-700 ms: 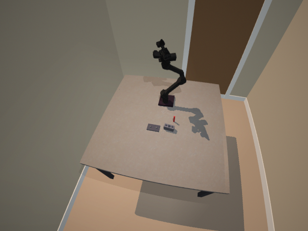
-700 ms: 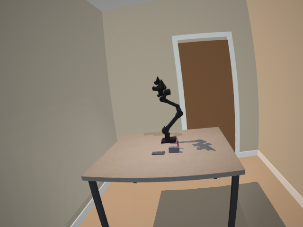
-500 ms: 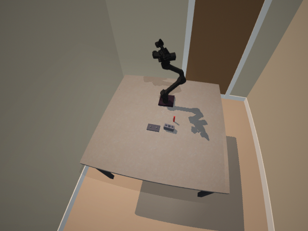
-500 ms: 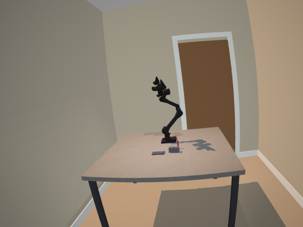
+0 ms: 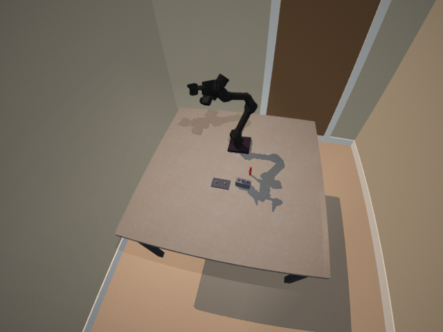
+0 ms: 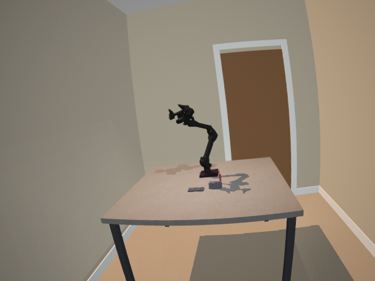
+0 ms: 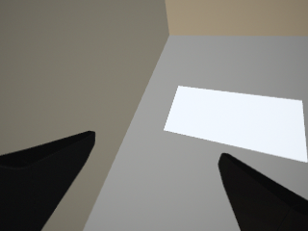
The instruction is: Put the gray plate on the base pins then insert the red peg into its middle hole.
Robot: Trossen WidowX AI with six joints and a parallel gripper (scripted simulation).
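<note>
Now: gripper tip 61 cm above the gray plate, 25 cm to the right of it and 18 cm short of it. Also, from my gripper tip: red peg: 61 cm below, 31 cm to the left, 9 cm ahead; then base: 64 cm below, 16 cm ahead, 10 cm to the left.
</note>
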